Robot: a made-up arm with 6 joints. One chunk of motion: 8 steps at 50 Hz.
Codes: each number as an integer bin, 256 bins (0 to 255) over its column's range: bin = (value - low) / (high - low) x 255, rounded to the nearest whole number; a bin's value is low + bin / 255 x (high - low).
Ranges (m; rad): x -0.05..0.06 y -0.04..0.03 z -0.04..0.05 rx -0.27..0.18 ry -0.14..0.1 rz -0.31..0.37
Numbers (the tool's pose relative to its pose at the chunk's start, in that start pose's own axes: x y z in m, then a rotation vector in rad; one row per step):
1: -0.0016 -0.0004 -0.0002 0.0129 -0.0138 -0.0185
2: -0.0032 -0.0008 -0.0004 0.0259 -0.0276 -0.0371
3: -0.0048 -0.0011 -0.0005 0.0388 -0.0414 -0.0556
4: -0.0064 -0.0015 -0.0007 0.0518 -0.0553 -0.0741
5: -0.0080 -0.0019 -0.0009 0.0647 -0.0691 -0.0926
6: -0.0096 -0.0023 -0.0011 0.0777 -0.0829 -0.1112
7: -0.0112 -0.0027 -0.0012 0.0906 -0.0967 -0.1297
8: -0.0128 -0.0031 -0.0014 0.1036 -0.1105 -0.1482
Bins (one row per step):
1: 112 144 113 160 134 109
2: 108 143 112 168 119 102
3: 105 142 112 175 105 95
4: 101 140 111 182 90 88
5: 97 139 111 190 75 82
6: 94 137 110 197 61 75
7: 90 136 110 204 46 68
8: 86 134 109 212 31 61

